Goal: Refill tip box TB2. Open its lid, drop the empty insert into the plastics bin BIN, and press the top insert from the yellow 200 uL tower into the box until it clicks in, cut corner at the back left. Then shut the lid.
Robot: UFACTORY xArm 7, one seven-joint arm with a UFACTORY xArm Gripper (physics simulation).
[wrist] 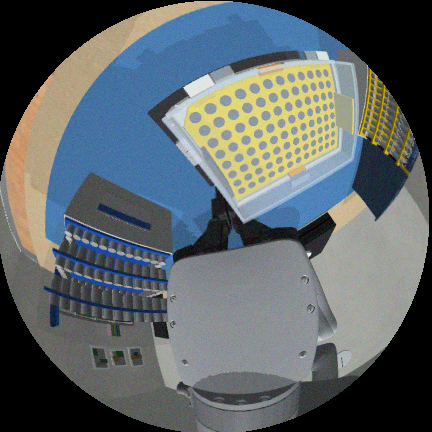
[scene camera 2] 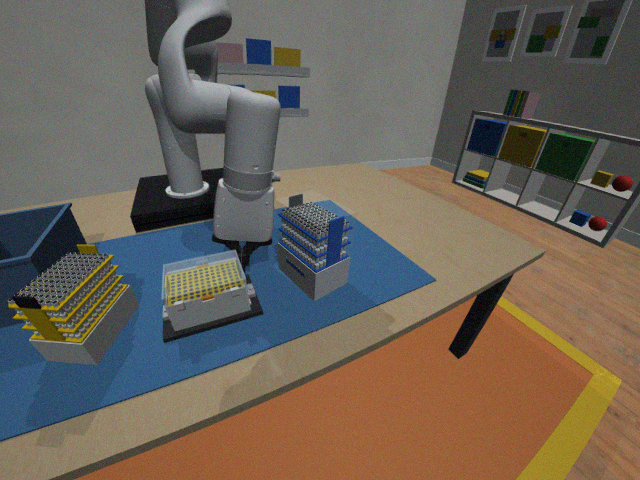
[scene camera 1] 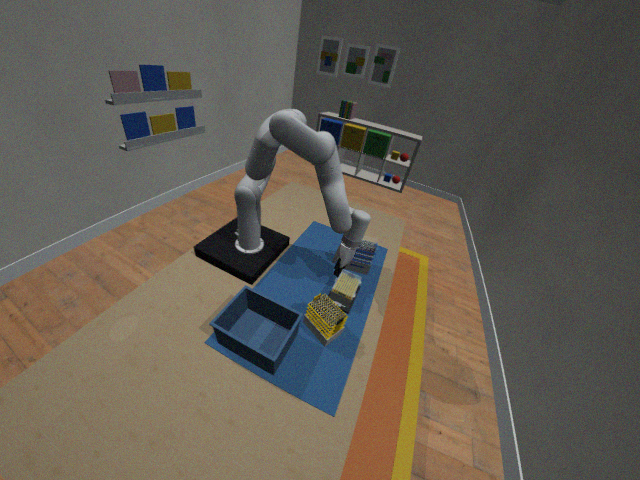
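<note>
Tip box TB2 has a pale grey body and stands on a black base plate. Its clear lid looks down over a yellow insert with empty holes. My gripper is shut and empty. Its fingers point down close by the box's back right corner in scene camera 2; whether they touch it I cannot tell. The yellow tower holds several stacked inserts full of tips. BIN is an open dark blue box. Its inside shows no insert in scene camera 1.
A blue tower of stacked tip inserts stands close to the gripper, on the side away from the yellow tower. The boxes and bin stand on a blue mat. The arm's black base is behind the mat.
</note>
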